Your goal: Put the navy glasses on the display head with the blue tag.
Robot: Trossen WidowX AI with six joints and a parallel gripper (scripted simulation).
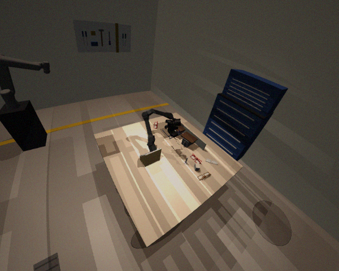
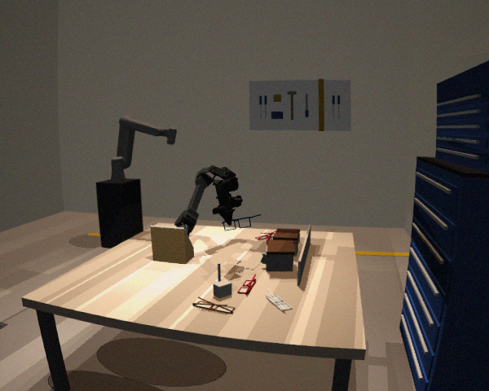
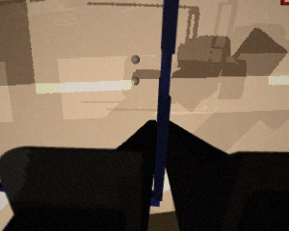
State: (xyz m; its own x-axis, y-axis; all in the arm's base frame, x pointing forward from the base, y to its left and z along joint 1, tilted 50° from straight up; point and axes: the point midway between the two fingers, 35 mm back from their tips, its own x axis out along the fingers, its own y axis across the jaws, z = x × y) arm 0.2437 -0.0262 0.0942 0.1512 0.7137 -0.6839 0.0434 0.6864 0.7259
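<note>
My gripper tip is 220 mm short of the dark display head, 30 mm to the left of it and 120 mm above it. Round my gripper tip: upright panel: 350 mm ahead, 90 mm to the left, 130 mm below.
</note>
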